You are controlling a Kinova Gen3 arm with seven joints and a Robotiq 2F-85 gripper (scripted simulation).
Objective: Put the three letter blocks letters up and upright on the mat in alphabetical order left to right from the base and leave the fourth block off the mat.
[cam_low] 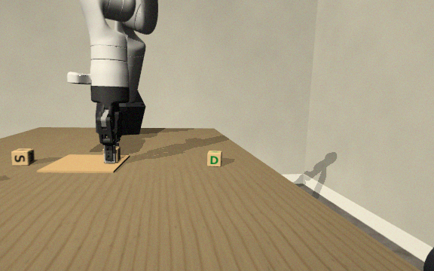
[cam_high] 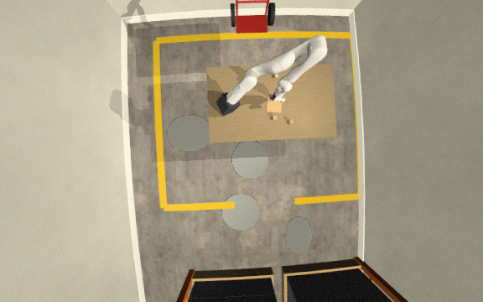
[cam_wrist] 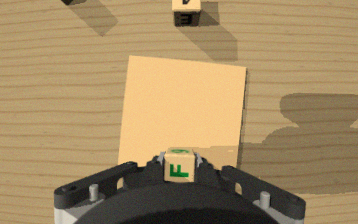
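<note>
My hand is 5 cm to the left of the tan mat and 2 cm above it.
</note>
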